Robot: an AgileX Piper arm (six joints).
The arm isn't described. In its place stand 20 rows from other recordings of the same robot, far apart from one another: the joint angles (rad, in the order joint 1, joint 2, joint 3, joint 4, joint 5, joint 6), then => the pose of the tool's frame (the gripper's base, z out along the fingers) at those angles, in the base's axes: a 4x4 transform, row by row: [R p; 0 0 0 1], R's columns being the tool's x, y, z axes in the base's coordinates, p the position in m.
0.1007 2.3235 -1.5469 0.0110 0.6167 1.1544 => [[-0.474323 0.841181 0.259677 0.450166], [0.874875 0.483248 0.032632 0.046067], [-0.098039 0.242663 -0.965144 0.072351], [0 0 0 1]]
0.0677 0.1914 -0.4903 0.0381 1.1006 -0.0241 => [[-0.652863 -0.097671 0.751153 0.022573], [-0.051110 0.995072 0.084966 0.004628], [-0.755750 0.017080 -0.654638 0.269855], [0 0 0 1]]
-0.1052 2.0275 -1.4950 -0.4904 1.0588 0.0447 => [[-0.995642 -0.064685 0.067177 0.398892], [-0.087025 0.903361 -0.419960 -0.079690], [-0.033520 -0.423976 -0.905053 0.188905], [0 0 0 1]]
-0.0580 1.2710 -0.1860 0.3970 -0.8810 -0.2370 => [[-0.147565 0.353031 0.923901 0.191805], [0.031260 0.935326 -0.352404 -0.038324], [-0.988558 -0.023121 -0.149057 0.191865], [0 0 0 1]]
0.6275 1.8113 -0.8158 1.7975 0.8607 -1.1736 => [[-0.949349 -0.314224 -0.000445 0.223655], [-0.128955 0.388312 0.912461 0.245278], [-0.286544 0.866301 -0.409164 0.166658], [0 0 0 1]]
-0.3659 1.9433 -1.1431 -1.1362 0.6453 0.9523 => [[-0.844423 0.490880 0.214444 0.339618], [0.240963 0.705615 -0.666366 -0.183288], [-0.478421 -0.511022 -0.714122 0.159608], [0 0 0 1]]
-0.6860 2.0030 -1.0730 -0.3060 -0.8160 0.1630 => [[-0.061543 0.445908 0.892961 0.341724], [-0.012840 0.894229 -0.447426 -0.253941], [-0.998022 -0.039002 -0.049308 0.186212], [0 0 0 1]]
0.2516 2.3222 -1.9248 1.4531 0.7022 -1.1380 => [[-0.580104 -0.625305 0.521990 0.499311], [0.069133 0.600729 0.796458 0.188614], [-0.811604 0.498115 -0.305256 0.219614], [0 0 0 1]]
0.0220 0.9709 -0.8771 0.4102 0.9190 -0.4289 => [[-0.723677 -0.350221 0.594673 0.177417], [-0.177331 0.927104 0.330200 0.032761], [-0.666967 0.133504 -0.733029 0.331518], [0 0 0 1]]
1.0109 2.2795 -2.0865 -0.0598 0.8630 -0.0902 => [[-0.326610 -0.882154 0.339308 0.277726], [-0.763240 0.457912 0.455830 0.435301], [-0.557486 -0.110095 -0.822854 0.232770], [0 0 0 1]]
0.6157 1.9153 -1.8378 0.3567 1.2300 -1.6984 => [[0.645693 -0.758301 0.089778 0.320225], [-0.699905 -0.540721 0.466641 0.263224], [-0.305310 -0.364143 -0.879878 0.320114], [0 0 0 1]]
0.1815 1.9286 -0.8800 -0.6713 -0.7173 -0.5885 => [[0.339287 -0.546610 0.765573 0.361418], [-0.776046 0.297309 0.556202 0.104156], [-0.531637 -0.782832 -0.323321 0.151541], [0 0 0 1]]
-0.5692 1.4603 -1.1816 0.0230 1.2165 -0.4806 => [[-0.984014 0.098771 0.148192 0.230462], [0.089310 0.993596 -0.069212 -0.145129], [-0.154079 -0.054871 -0.986534 0.292021], [0 0 0 1]]
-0.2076 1.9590 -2.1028 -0.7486 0.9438 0.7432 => [[-0.352293 0.735928 0.578187 0.426115], [0.280345 0.672407 -0.685037 -0.141010], [-0.892914 -0.079242 -0.443198 0.408251], [0 0 0 1]]
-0.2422 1.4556 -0.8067 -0.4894 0.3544 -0.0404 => [[-0.816958 -0.064439 0.573086 0.275275], [-0.288657 0.905986 -0.309622 -0.083298], [-0.499256 -0.418373 -0.758754 0.223973], [0 0 0 1]]
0.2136 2.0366 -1.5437 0.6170 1.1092 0.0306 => [[-0.996695 0.080794 0.008460 0.392083], [0.072903 0.843651 0.531919 0.133284], [0.035839 0.530777 -0.846753 0.202155], [0 0 0 1]]
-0.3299 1.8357 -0.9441 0.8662 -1.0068 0.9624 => [[0.855736 0.047078 0.515266 0.331611], [0.514828 0.021948 -0.857013 -0.175481], [-0.051655 0.998650 -0.005455 0.219548], [0 0 0 1]]
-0.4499 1.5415 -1.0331 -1.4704 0.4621 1.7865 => [[-0.146865 0.837556 0.526242 0.289355], [0.391336 0.537804 -0.746742 -0.184566], [-0.908453 0.096268 -0.406750 0.286941], [0 0 0 1]]
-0.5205 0.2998 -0.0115 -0.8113 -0.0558 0.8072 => [[-0.142027 0.461813 0.875533 0.072461], [0.077588 0.886971 -0.455260 -0.037295], [-0.986817 0.003271 -0.161805 0.200027], [0 0 0 1]]
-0.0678 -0.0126 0.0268 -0.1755 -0.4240 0.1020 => [[0.469573 0.031765 0.882322 0.045983], [-0.090073 0.995862 0.012084 0.003429], [-0.878287 -0.085148 0.470491 0.241085], [0 0 0 1]]
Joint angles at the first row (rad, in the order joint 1, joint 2, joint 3, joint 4, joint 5, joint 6):
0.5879, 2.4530, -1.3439, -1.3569, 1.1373, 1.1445
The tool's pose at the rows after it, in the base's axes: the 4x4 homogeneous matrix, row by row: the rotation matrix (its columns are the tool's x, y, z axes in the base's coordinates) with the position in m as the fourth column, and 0 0 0 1 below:
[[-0.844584 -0.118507 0.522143 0.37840], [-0.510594 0.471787 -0.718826 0.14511], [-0.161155 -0.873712 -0.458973 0.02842], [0 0 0 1]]
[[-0.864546 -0.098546 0.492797 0.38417], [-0.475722 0.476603 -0.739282 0.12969], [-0.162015 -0.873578 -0.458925 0.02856], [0 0 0 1]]
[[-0.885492 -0.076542 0.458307 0.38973], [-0.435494 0.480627 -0.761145 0.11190], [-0.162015 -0.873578 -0.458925 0.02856], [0 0 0 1]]
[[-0.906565 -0.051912 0.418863 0.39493], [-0.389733 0.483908 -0.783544 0.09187], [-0.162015 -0.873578 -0.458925 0.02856], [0 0 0 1]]
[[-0.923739 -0.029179 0.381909 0.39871], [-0.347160 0.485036 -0.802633 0.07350], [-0.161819 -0.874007 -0.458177 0.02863], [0 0 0 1]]
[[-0.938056 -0.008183 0.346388 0.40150], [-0.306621 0.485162 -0.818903 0.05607], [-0.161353 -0.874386 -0.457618 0.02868], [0 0 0 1]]
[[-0.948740 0.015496 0.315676 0.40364], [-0.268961 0.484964 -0.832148 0.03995], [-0.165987 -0.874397 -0.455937 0.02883], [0 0 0 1]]
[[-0.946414 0.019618 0.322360 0.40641], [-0.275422 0.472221 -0.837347 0.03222], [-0.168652 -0.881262 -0.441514 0.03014], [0 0 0 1]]
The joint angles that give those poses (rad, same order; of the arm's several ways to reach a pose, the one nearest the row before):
0.5666, 2.4530, -1.3439, -1.3567, 1.1373, 1.1420
0.5259, 2.4530, -1.3447, -1.3567, 1.1373, 1.1420
0.4800, 2.4530, -1.3448, -1.3567, 1.1373, 1.1420
0.4289, 2.4530, -1.3448, -1.3567, 1.1373, 1.1420
0.3828, 2.4530, -1.3448, -1.3567, 1.1383, 1.1420
0.3393, 2.4530, -1.3448, -1.3567, 1.1391, 1.1416
0.2993, 2.4530, -1.3448, -1.3598, 1.1394, 1.1470
0.2800, 2.4530, -1.3448, -1.3895, 1.1402, 1.1500

